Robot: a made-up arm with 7 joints. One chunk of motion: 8 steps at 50 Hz.
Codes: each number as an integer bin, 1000 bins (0 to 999) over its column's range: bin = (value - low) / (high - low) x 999, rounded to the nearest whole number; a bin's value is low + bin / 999 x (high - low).
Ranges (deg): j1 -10.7..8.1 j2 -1..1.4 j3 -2..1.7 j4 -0.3..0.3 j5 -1..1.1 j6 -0.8..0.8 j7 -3..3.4
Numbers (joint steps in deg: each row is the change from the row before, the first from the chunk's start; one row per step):
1: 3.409 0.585 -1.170 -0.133 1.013 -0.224 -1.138
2: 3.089 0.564 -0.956 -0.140 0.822 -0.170 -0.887
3: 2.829 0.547 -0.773 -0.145 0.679 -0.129 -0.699
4: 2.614 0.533 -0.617 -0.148 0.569 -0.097 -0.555
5: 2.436 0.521 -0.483 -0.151 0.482 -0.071 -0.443
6: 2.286 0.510 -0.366 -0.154 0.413 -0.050 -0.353
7: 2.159 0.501 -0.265 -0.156 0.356 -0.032 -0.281
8: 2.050 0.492 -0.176 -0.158 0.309 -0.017 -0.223
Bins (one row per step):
1: 750 660 224 278 958 360 291
2: 733 651 282 266 867 393 330
3: 719 644 331 258 799 419 359
4: 707 638 373 253 746 439 382
5: 698 633 410 248 705 455 399
6: 690 629 441 243 672 468 413
7: 683 625 468 240 645 480 424
8: 678 621 492 236 623 489 433

